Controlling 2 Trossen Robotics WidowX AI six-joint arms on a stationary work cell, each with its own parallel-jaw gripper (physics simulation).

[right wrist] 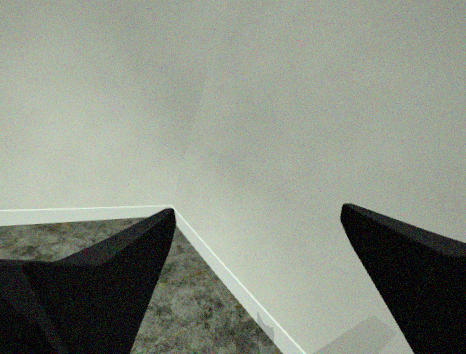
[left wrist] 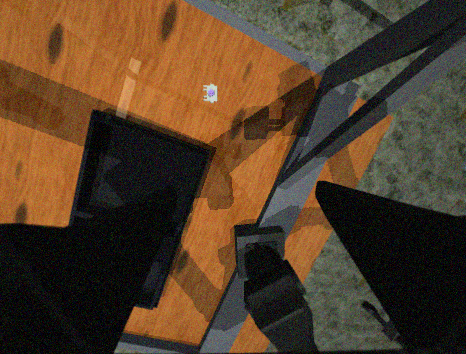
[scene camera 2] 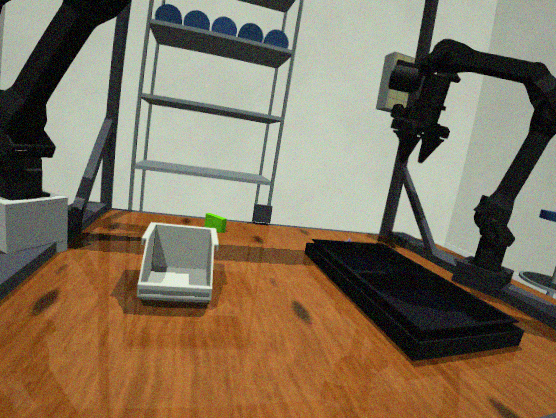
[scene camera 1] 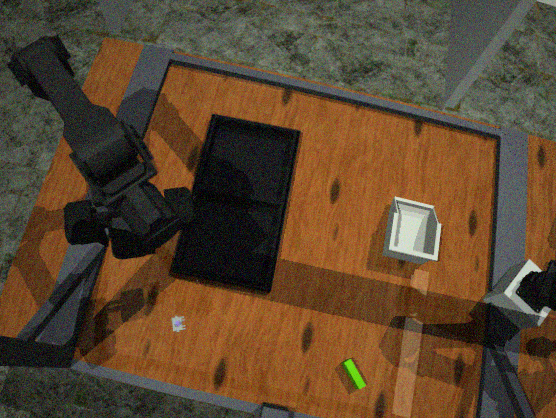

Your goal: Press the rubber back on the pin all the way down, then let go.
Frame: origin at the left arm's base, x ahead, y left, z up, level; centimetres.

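Where they show: left gripper, fingertip midpoint: point(left wrist: 245, 190) point(scene camera 2: 411, 163); right gripper, fingertip midpoint: point(right wrist: 257, 214); left arm's base, link origin: point(left wrist: 261, 256) point(scene camera 2: 486, 265); right arm's base, link origin: point(scene camera 2: 20, 194) point(scene camera 1: 534, 292).
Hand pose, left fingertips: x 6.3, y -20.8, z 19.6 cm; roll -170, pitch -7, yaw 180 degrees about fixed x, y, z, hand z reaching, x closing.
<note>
Each offset is from my left fingertips to the top centre of the thing. "*": to the spot under its first point.
A small white pin {dx +1.9, dy -11.9, dz -23.2 cm} point(scene camera 1: 178, 323) point(left wrist: 211, 93) with short prongs lies on the table, past the end of the black tray {dx +19.7, dy +12.0, dz -20.7 cm} point(scene camera 1: 286, 210) point(scene camera 2: 465, 344). A purple round spot at its middle looks like the rubber back {* dx +1.9, dy -12.1, dz -23.2 cm} point(scene camera 1: 177, 324) point(left wrist: 211, 93); how far down it sits is too small to tell. In scene camera 2 a purple speck shows behind the tray's far edge. My left gripper point(scene camera 2: 411, 161) point(left wrist: 245, 190) is open and empty, high above the table with its fingers pointing down, off to one side of the pin. My right gripper point(right wrist: 257, 214) is open and empty, facing the wall.
A grey-white bin {* dx +53.2, dy -9.4, dz -21.5 cm} point(scene camera 1: 412, 258) point(scene camera 2: 175, 293) stands on the table, apart from the tray. A bright green block {dx +34.4, dy -29.5, dz -20.9 cm} point(scene camera 1: 355, 374) point(scene camera 2: 215, 223) lies near the table's edge. Dark frame posts and braces rise at the table's corners. A shelf unit stands behind the table.
</note>
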